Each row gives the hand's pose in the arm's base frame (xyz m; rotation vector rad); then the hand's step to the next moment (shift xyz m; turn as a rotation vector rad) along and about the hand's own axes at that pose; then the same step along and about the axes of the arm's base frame.
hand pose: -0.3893 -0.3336 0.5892 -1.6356 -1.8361 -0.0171
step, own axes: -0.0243 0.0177 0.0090 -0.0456 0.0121 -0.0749
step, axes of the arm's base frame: 0.0113 -0.0137 -0.0259 0.0449 -0.0695 0.0313
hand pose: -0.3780 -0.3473 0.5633 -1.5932 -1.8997 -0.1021
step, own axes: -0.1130 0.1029 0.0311 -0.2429 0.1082 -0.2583
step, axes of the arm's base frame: 0.0859 -0.0559 -0.1176 0.2196 -0.2958 0.0412
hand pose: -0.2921 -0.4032 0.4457 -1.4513 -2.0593 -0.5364
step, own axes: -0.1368 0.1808 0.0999 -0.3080 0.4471 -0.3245
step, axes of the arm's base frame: 0.1846 0.0230 -0.1637 0.5699 -0.2695 0.0516
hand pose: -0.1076 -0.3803 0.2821 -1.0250 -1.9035 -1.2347
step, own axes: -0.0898 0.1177 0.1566 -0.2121 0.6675 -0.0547
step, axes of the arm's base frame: 0.1307 0.1519 -0.0792 0.6874 0.0628 0.1308
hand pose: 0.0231 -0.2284 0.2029 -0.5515 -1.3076 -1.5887
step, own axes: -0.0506 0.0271 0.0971 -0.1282 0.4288 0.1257
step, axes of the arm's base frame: 0.0236 0.1103 0.0029 0.4020 0.1853 0.1421
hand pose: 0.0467 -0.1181 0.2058 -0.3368 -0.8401 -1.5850
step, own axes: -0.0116 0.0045 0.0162 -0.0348 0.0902 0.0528
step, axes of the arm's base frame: 0.0027 0.0196 0.0052 0.0797 0.0626 0.0431
